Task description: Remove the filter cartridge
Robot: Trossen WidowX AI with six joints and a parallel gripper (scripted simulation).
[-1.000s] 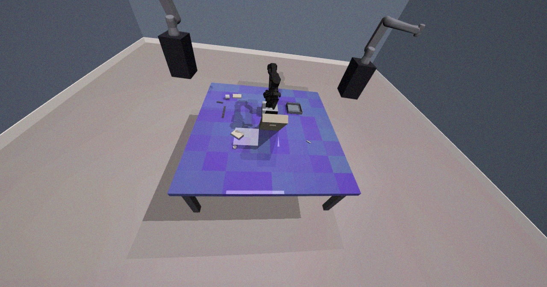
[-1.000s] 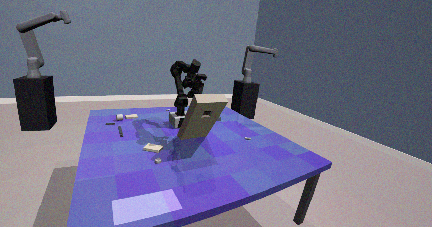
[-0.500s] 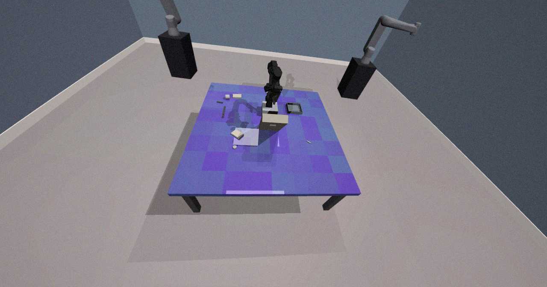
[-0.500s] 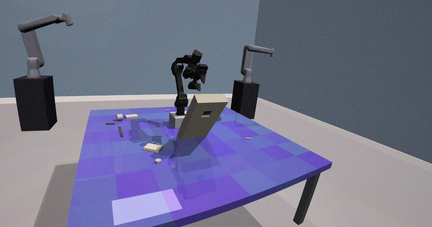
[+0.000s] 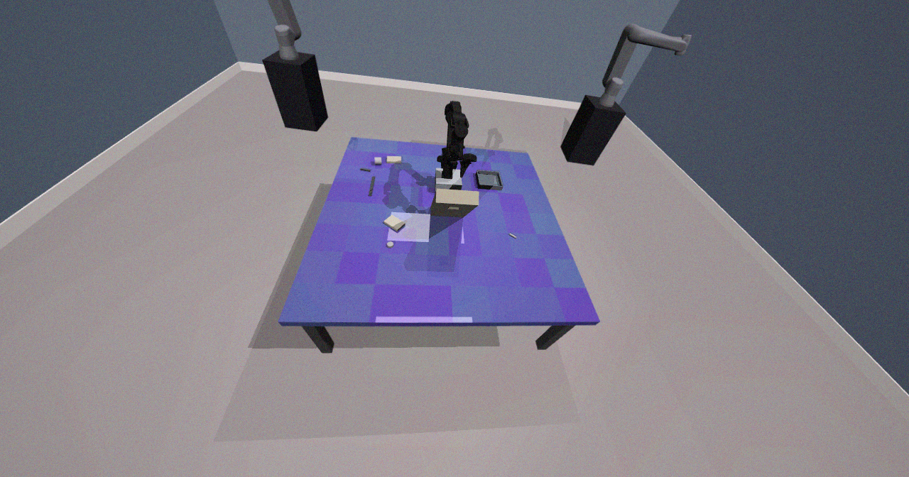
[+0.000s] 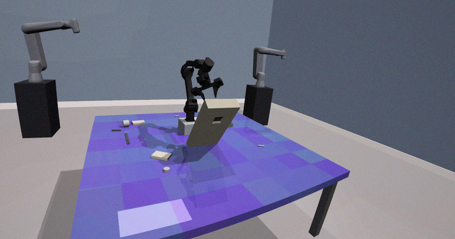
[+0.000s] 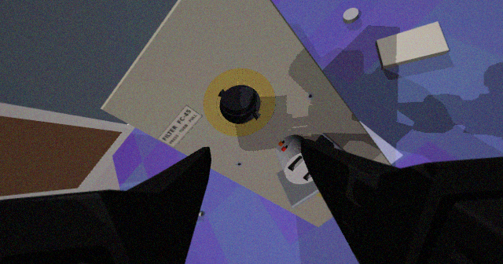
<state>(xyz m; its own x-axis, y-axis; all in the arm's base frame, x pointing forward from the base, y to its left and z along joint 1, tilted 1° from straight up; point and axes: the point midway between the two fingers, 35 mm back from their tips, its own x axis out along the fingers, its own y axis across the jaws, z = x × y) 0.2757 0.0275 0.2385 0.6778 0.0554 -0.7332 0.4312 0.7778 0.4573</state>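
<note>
My gripper tip is now 1 cm past the filter cartridge and 11 cm above it. Round my gripper tip: tan service panel 3 cm ahead, 13 cm below; then dark tray 39 cm behind, 25 cm to the left, 28 cm below; then small disc 21 cm ahead, 27 cm to the right, 29 cm below.
</note>
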